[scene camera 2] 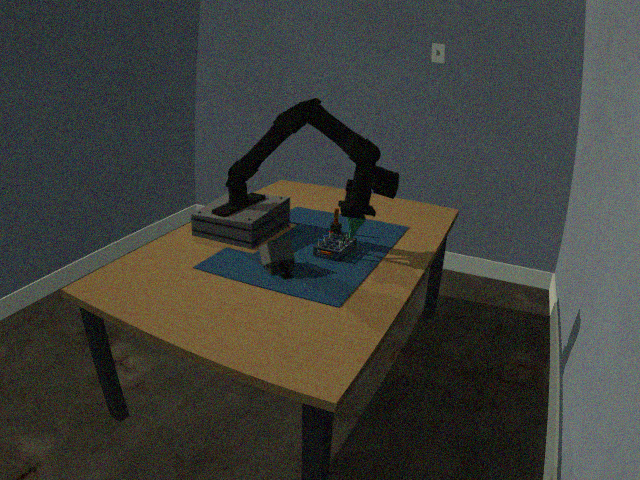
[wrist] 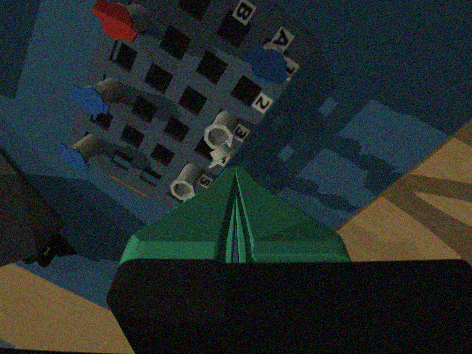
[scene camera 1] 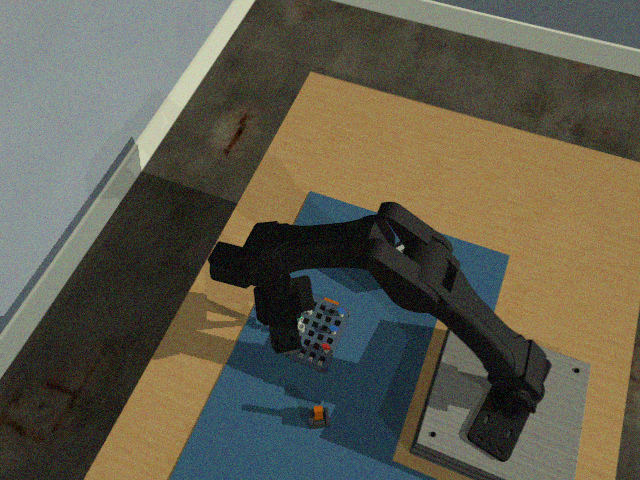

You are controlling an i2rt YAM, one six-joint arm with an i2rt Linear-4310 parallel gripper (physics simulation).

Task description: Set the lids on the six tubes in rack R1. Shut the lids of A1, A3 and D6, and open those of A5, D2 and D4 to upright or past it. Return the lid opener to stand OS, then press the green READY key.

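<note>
Rack R1 (scene camera 1: 312,364) (scene camera 2: 343,253) (wrist: 192,55) lies on the blue mat. My gripper (scene camera 2: 351,236) (wrist: 235,176) is shut and empty, its green tips above the rack's A edge near A4 and A5. In the wrist view, A1's blue lid (wrist: 267,64) looks shut. A3's tube (wrist: 218,136) has an open mouth, its pale lid (wrist: 220,156) swung out toward my fingers. A5's tube (wrist: 182,189) is open-mouthed; its lid is largely hidden. D2's red lid (wrist: 115,21) and the blue lids of D4 (wrist: 90,100) and D6 (wrist: 72,156) cover their tube tops. The orange lid opener (scene camera 1: 318,412) (scene camera 2: 336,214) stands upright in its stand. The READY key is not identifiable.
A grey box-like object (scene camera 2: 276,254) stands on the mat (scene camera 2: 232,263), nearer scene camera 2 than the rack; the arm largely hides it in scene camera 1. The arm's base stands on a grey block (scene camera 1: 558,413) (scene camera 2: 222,229) beside the mat.
</note>
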